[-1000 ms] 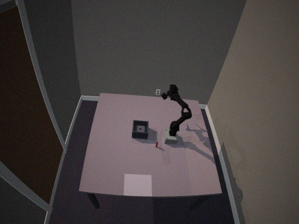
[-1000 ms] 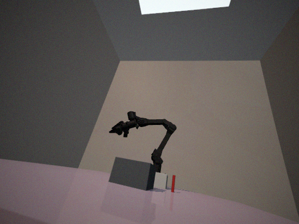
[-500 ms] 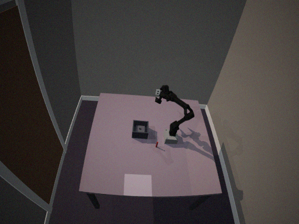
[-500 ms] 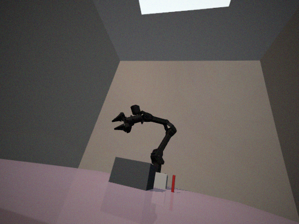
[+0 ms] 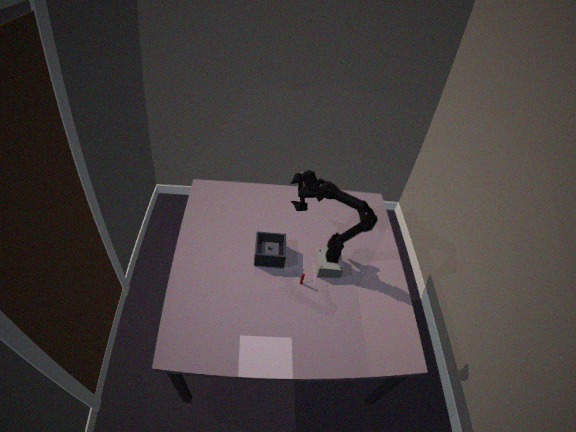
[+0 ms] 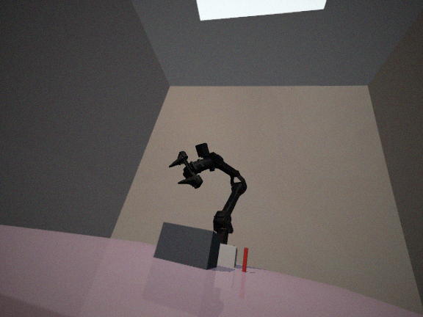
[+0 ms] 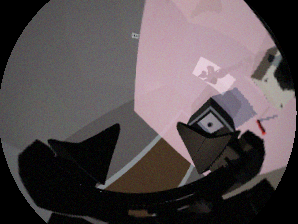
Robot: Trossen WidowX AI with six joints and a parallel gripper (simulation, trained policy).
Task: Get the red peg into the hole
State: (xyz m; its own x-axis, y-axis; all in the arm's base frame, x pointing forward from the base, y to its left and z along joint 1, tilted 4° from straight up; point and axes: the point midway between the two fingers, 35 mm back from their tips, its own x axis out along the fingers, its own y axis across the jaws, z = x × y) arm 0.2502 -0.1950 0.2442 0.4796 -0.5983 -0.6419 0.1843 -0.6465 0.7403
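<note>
The red peg lies 9 cm behind my gripper tip, 34 cm to the left of it and 27 cm below it. Also, from my gripper tip: dark box (8 cm ahead, 17 cm to the left, 29 cm below).
</note>
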